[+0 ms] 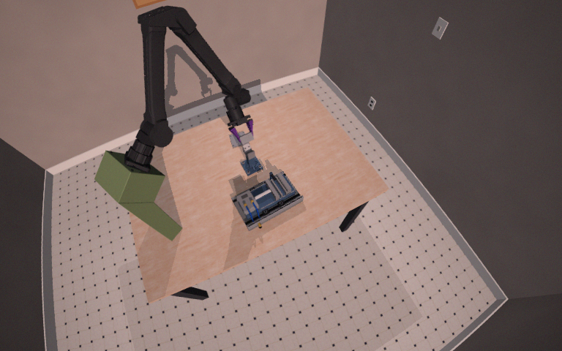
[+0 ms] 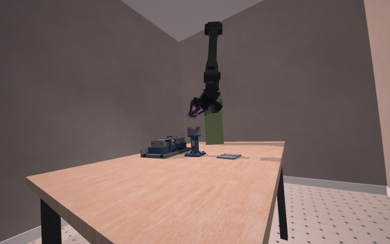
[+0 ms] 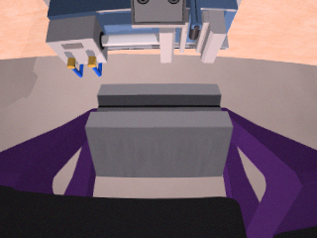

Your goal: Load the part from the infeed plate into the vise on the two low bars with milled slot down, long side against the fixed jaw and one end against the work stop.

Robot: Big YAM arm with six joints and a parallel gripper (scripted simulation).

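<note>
Right now my hand is right at the part. Round my hand: work stop rod (15 cm below, 13 cm to the right, 12 cm ahead); moving jaw (19 cm to the right, 16 cm below, 11 cm ahead); cylinder rod (21 cm to the right, 16 cm below, 6 cm ahead).
</note>
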